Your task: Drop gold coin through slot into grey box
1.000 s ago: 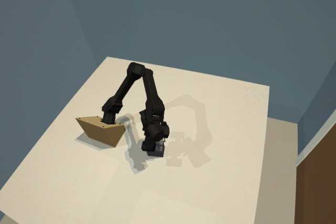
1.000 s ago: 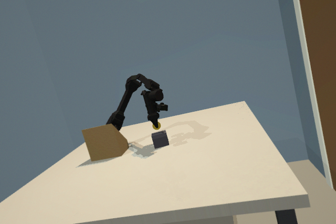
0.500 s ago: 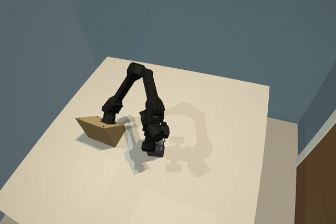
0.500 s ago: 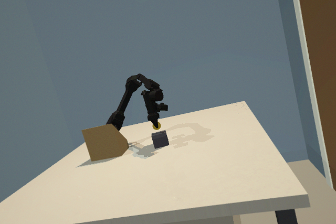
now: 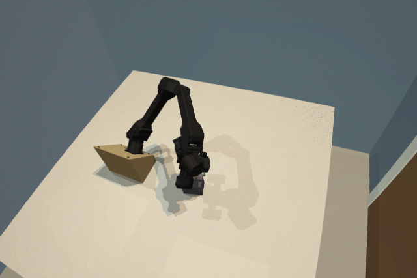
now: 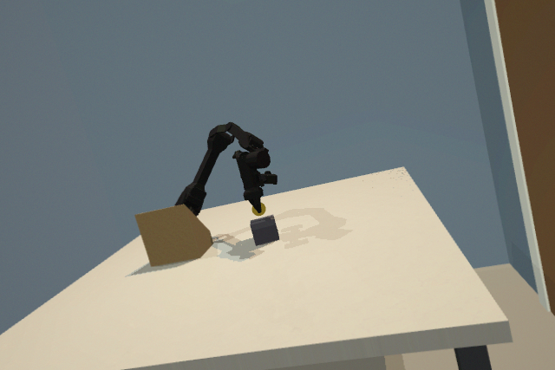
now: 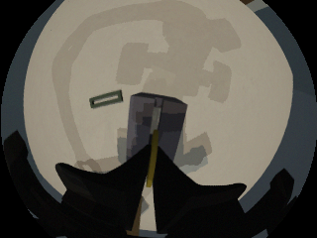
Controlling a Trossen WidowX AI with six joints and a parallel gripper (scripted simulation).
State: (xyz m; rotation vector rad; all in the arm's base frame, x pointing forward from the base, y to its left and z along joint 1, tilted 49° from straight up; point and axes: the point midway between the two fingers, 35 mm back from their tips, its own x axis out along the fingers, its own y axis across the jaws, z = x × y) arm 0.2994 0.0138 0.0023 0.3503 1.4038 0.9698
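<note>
The gold coin is 1 cm above my gripper tip.
</note>
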